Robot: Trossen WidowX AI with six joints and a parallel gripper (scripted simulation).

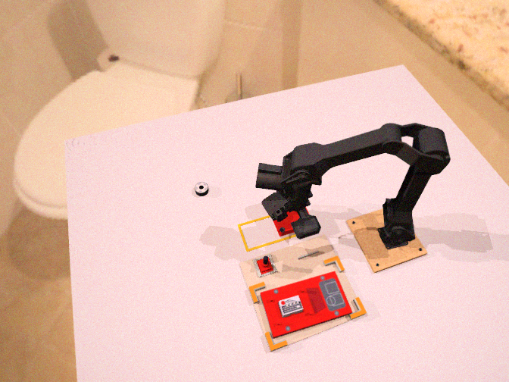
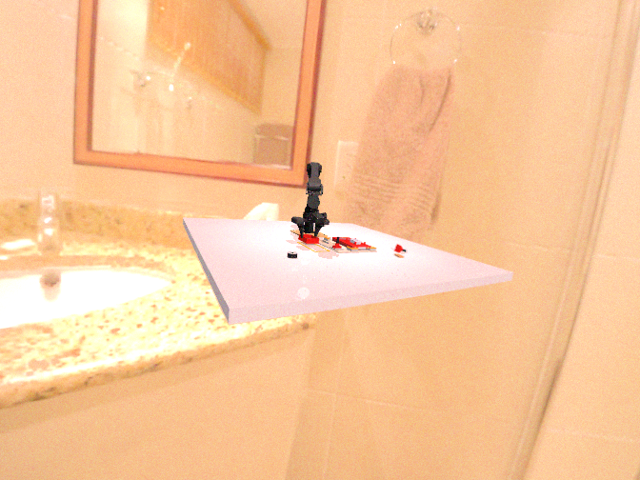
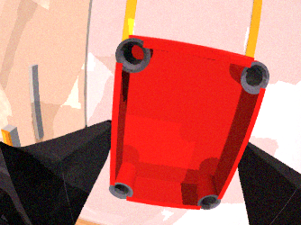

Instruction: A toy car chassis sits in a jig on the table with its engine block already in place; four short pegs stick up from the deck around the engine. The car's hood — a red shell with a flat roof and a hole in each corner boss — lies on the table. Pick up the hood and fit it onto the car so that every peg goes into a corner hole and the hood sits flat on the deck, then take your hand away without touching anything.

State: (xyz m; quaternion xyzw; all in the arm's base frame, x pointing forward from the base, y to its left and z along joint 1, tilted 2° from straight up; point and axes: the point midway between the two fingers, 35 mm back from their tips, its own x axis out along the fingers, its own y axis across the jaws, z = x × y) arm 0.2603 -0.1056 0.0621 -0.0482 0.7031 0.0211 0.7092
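The red hood is 10 mm below my gripper tip. Round my gripper tip: white engine block (70 mm ahead, 230 mm to the left, 10 mm below).
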